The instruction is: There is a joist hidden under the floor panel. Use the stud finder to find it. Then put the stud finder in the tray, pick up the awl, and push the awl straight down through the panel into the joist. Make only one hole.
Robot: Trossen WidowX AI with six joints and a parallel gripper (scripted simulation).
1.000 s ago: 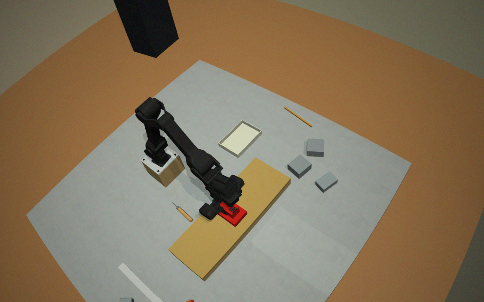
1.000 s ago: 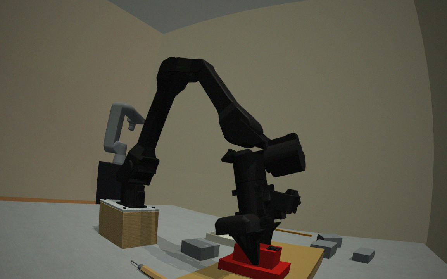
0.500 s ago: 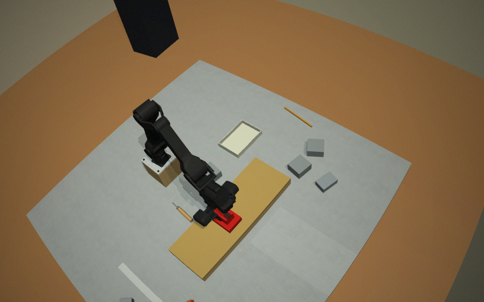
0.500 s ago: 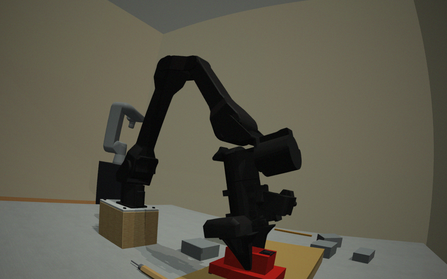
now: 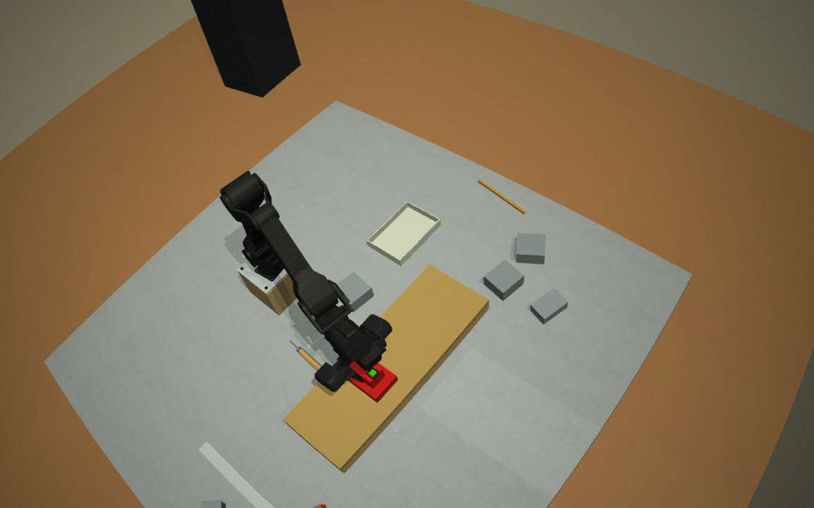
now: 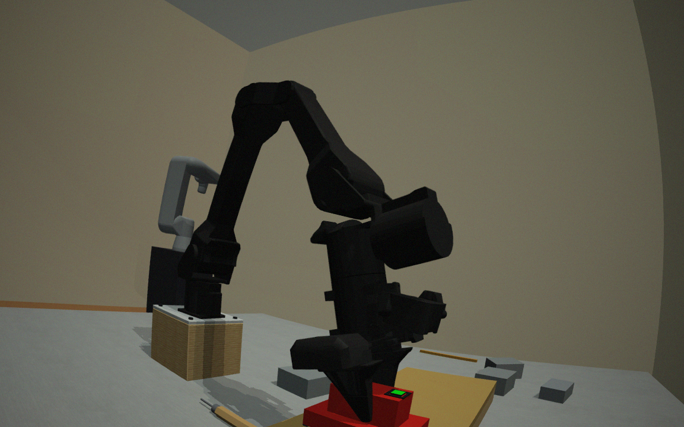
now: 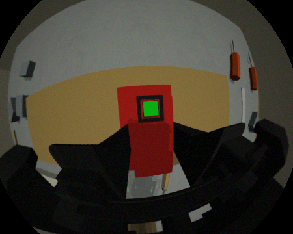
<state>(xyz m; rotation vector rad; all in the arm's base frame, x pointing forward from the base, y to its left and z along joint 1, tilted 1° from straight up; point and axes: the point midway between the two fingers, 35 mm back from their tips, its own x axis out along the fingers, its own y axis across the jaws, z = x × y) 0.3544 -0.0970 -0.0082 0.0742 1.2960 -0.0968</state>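
The tray is 400 mm to the left of my gripper tip, 180 mm behind it and 50 mm below it. From my gripper tip the other things lie so: square indicator (30 mm above, 20 mm ahead); then red stud finder (20 mm above, 10 mm ahead); then awl (200 mm behind, 60 mm below, 20 mm to the right).
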